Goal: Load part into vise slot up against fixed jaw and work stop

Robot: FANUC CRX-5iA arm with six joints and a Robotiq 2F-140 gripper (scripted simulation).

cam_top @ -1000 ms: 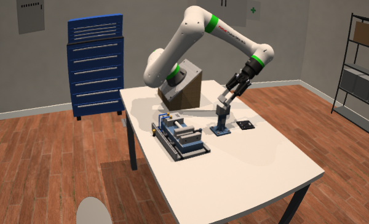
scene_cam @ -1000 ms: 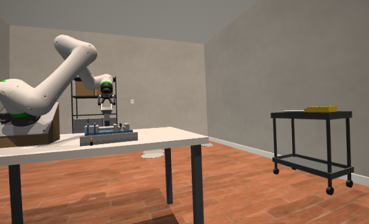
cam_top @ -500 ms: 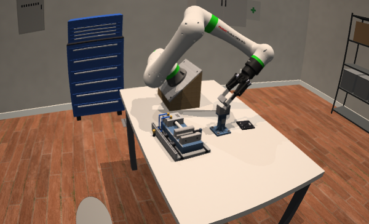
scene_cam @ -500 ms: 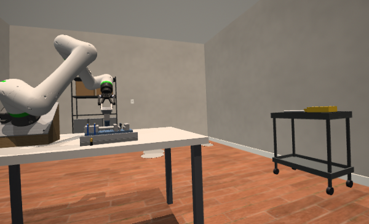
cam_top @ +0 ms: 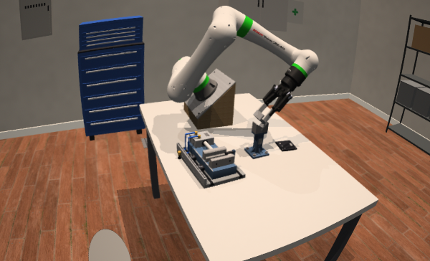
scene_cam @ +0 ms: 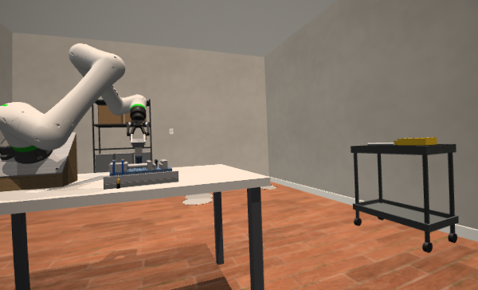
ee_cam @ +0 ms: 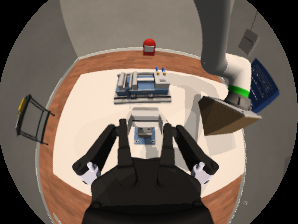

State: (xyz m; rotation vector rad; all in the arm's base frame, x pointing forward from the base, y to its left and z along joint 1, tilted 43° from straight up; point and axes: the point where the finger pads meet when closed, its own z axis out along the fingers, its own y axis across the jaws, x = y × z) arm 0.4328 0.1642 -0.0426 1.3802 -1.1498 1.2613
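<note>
Right now my hand is 10 mm to the left of the part and 10 mm above it. The rest, counted from my hand: dark infeed plate 20 mm behind, 170 mm to the left, 200 mm below.
</note>
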